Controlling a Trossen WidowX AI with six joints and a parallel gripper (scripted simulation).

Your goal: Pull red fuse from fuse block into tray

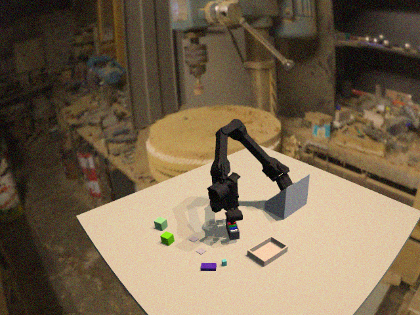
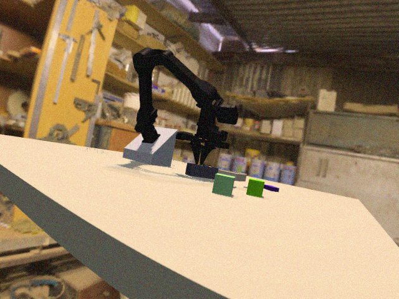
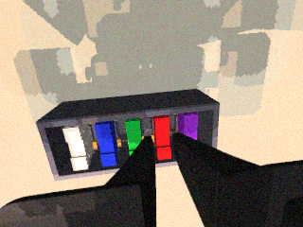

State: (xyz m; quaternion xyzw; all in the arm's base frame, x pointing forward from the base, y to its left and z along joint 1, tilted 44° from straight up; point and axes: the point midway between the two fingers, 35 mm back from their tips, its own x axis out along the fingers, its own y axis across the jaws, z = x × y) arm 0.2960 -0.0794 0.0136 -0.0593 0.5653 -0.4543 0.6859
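Right now the red fuse is 20 mm below my gripper tip. Round my gripper tip: tan tray (20 mm ahead, 230 mm to the left, 40 mm below).
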